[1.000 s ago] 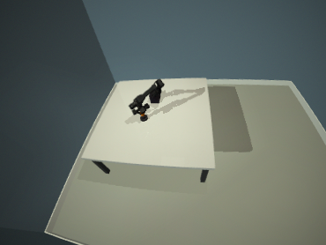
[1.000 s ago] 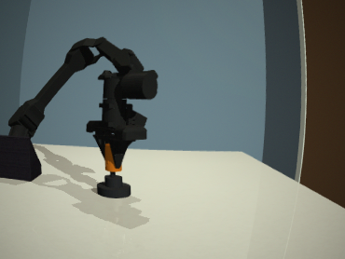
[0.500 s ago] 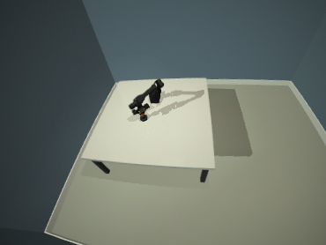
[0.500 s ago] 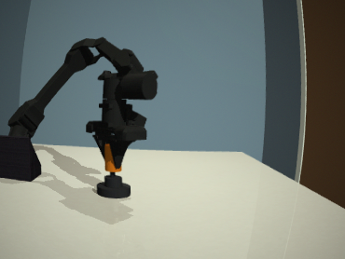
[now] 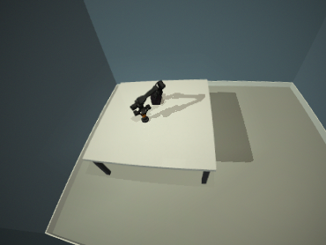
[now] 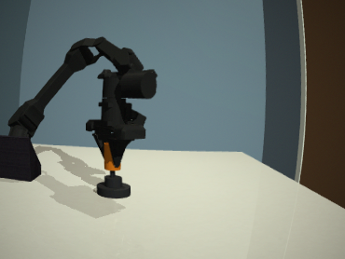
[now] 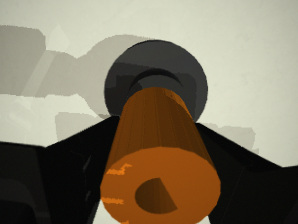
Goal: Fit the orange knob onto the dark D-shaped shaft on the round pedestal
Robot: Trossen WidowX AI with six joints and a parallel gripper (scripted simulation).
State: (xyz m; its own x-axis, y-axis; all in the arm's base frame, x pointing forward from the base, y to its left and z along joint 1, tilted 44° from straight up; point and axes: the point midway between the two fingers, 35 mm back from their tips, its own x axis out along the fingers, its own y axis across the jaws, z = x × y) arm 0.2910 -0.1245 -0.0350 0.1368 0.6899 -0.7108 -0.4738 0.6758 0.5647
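The orange knob is 20 mm above my gripper tip. Also, from my gripper tip: dark round pedestal 40 mm below.
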